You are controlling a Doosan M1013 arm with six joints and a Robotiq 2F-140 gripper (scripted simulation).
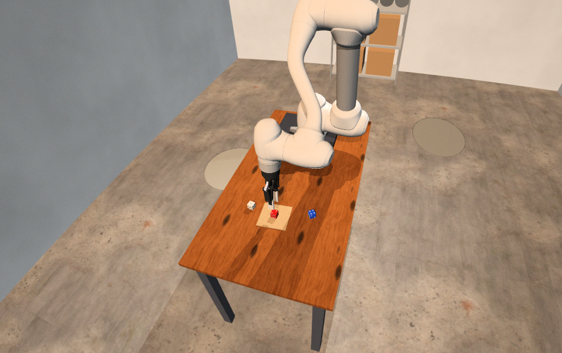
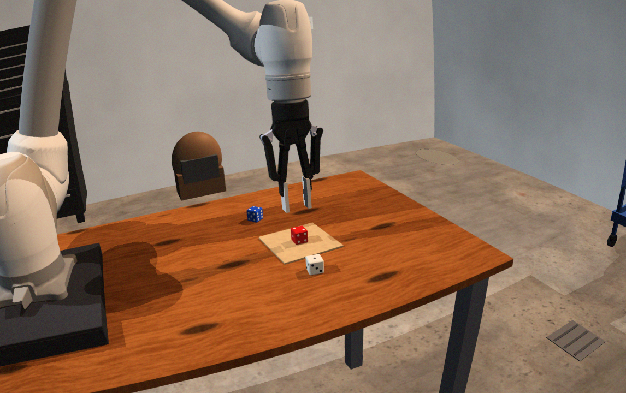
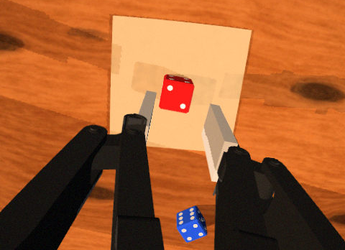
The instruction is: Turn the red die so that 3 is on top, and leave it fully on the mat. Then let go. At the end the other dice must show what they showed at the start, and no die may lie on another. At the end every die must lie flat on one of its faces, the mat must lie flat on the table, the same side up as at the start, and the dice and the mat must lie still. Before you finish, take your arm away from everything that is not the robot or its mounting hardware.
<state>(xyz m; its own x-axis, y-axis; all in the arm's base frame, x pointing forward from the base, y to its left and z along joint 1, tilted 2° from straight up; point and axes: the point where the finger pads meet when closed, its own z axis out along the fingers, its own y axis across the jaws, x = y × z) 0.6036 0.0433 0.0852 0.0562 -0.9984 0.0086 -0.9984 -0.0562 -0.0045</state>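
Right now the red die is 10 cm below my hand. From my hand the other things lie so: tan mat 11 cm below; white die 13 cm to the right, 10 cm below, 1 cm behind; blue die 16 cm to the left, 10 cm below, 6 cm behind.
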